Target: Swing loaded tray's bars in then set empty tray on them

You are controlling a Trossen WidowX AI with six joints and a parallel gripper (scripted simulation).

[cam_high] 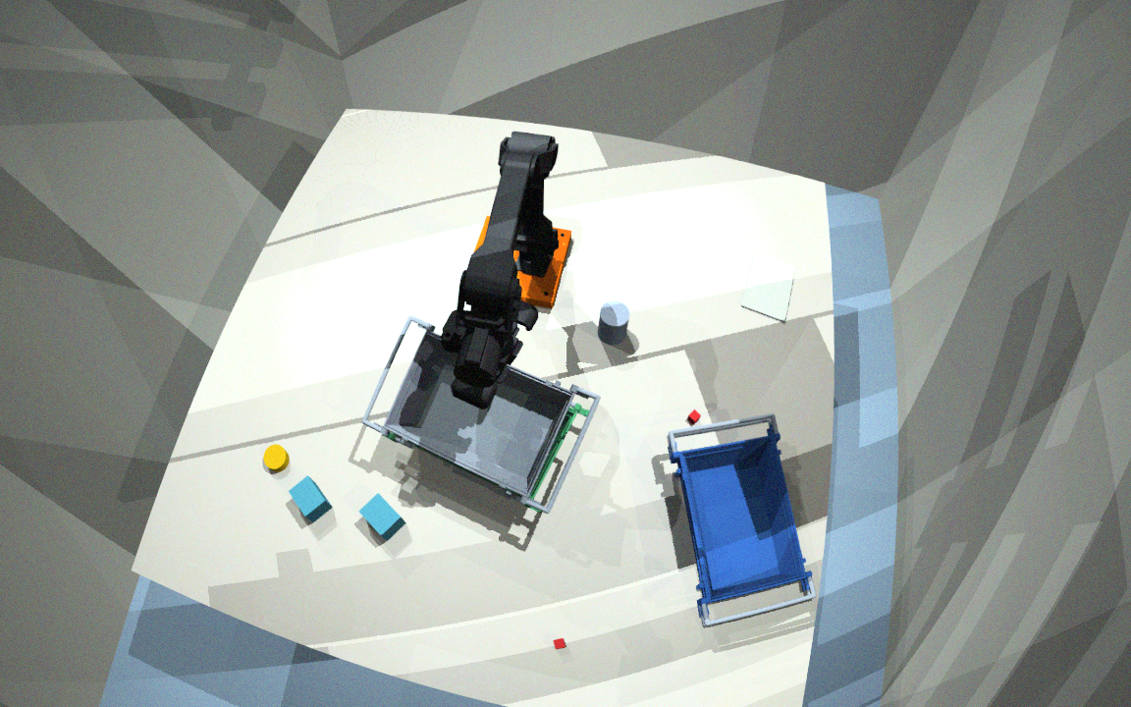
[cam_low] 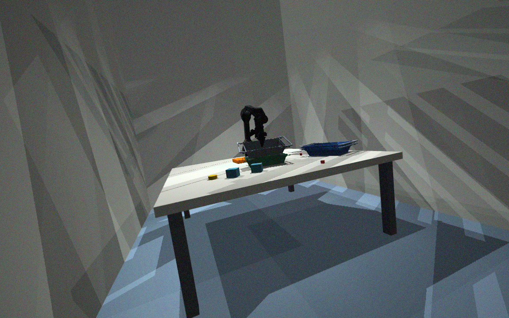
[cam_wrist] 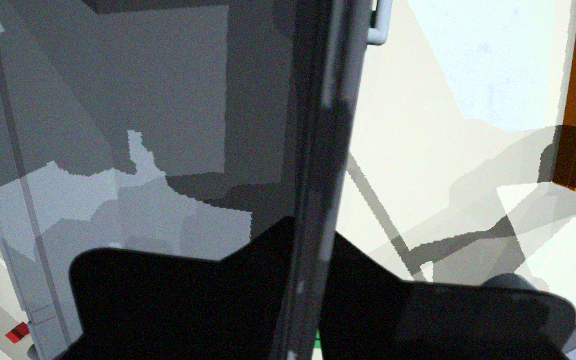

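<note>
The grey tray lies 80 mm ahead of my gripper tip, 10 mm to the right of it and 10 mm above it. From my gripper tip the other things lie so: white sheet (430 mm to the left, 430 mm behind, 120 mm below); pale cylinder (210 mm behind, 140 mm to the left, 80 mm below); yellow disc (380 mm to the right, 260 mm ahead, 110 mm below).
</note>
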